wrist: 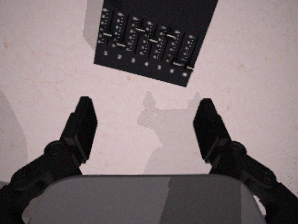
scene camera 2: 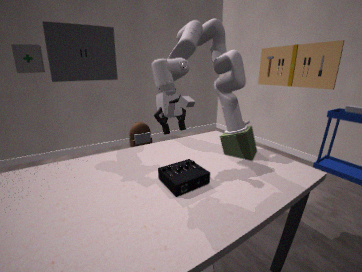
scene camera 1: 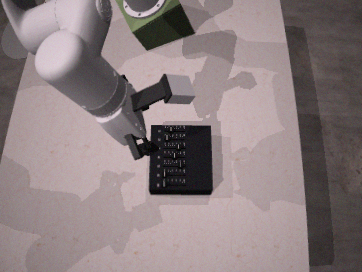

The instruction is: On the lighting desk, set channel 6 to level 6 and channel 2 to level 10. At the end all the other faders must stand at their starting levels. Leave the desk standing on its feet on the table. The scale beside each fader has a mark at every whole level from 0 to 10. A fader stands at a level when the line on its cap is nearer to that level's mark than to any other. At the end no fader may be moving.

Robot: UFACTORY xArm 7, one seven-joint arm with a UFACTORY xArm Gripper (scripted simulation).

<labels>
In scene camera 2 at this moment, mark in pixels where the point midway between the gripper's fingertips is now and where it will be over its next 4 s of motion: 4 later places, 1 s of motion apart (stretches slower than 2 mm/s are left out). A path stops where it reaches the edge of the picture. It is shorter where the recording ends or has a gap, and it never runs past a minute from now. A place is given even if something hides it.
My gripper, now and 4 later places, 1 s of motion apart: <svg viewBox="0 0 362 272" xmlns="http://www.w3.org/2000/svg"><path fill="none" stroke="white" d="M175 132L182 139L184 140L182 147L183 150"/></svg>
</labels>
